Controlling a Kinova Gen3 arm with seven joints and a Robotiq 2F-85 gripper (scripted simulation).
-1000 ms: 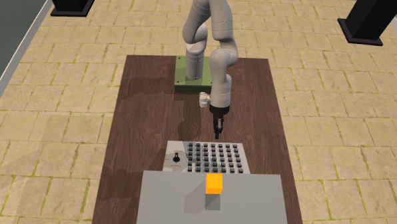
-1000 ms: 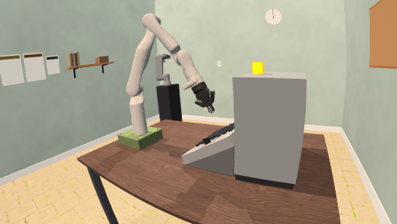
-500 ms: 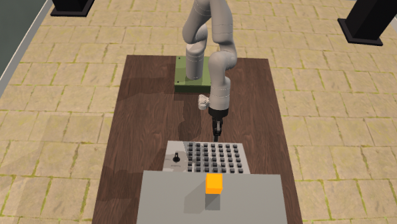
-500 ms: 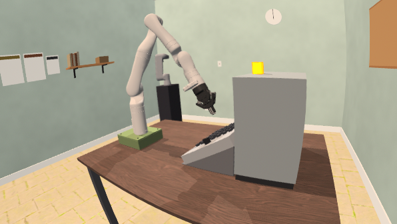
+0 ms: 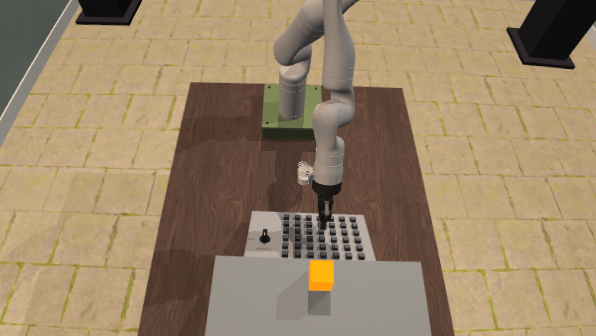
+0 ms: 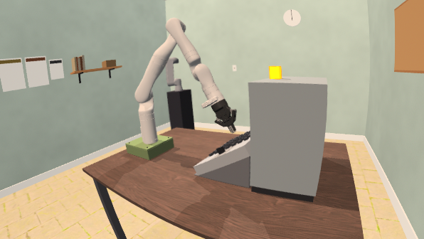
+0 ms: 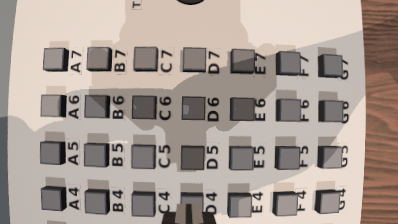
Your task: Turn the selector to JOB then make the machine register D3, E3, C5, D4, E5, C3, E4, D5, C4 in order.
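Right now my hand is 3 cm short of the D4 key and 5 cm above it. Round my hand: D3 key (2 cm ahead, 4 cm to the left, 5 cm below); then C4 key (6 cm ahead, 3 cm below); then D5 key (3 cm ahead, 3 cm to the right, 5 cm below).
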